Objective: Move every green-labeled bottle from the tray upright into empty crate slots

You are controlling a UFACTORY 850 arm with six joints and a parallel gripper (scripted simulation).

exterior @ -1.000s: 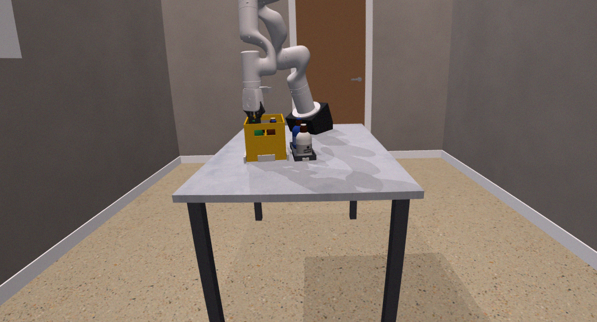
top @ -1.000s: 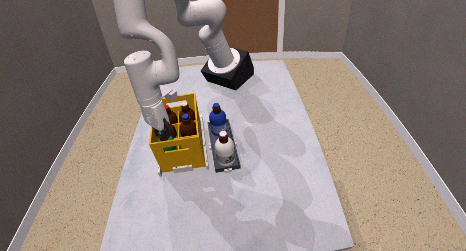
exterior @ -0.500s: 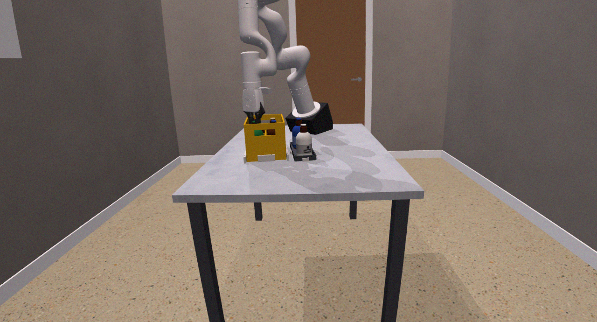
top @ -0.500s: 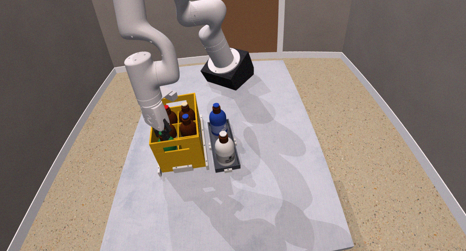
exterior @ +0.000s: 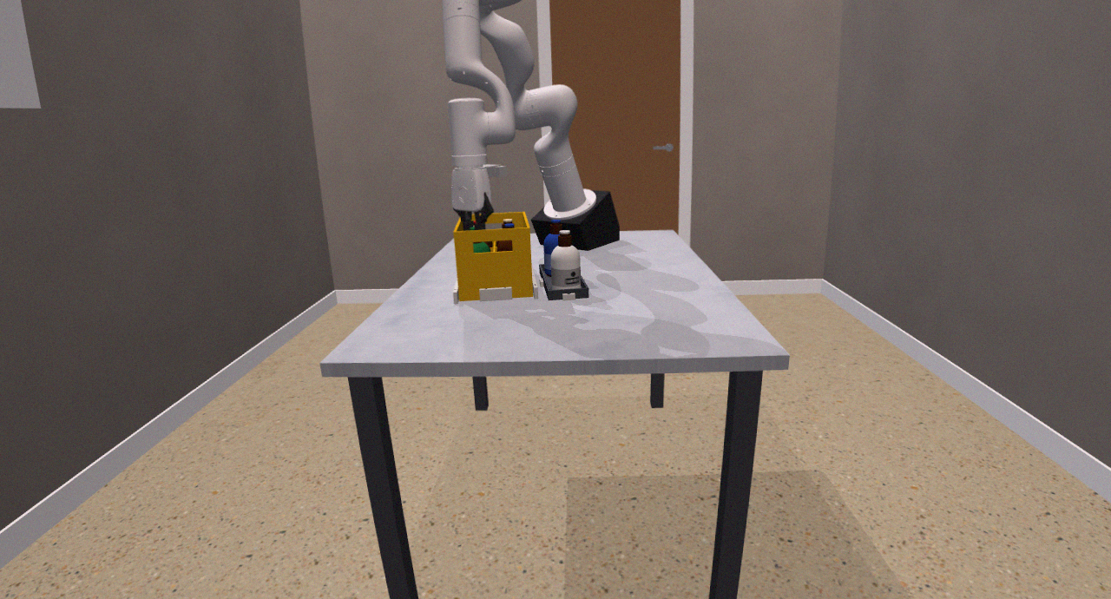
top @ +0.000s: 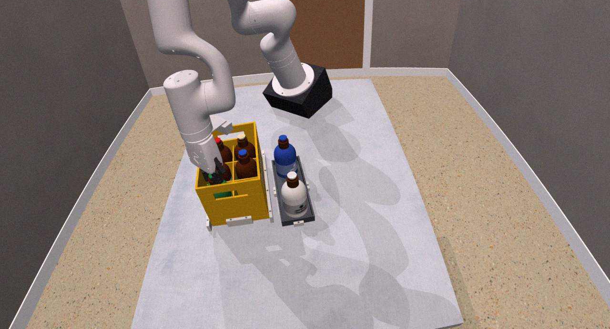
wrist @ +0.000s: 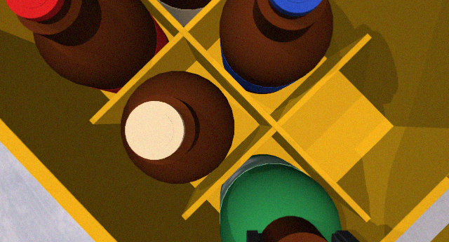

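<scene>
My gripper is now 70 mm above the green-labeled bottle. From my hand the other things lie so: white-labeled bottle 50 mm ahead, 220 mm to the left, 80 mm below; blue-labeled bottle 120 mm behind, 230 mm to the left, 80 mm below; yellow crate 90 mm behind, 50 mm to the left, 90 mm below.
</scene>
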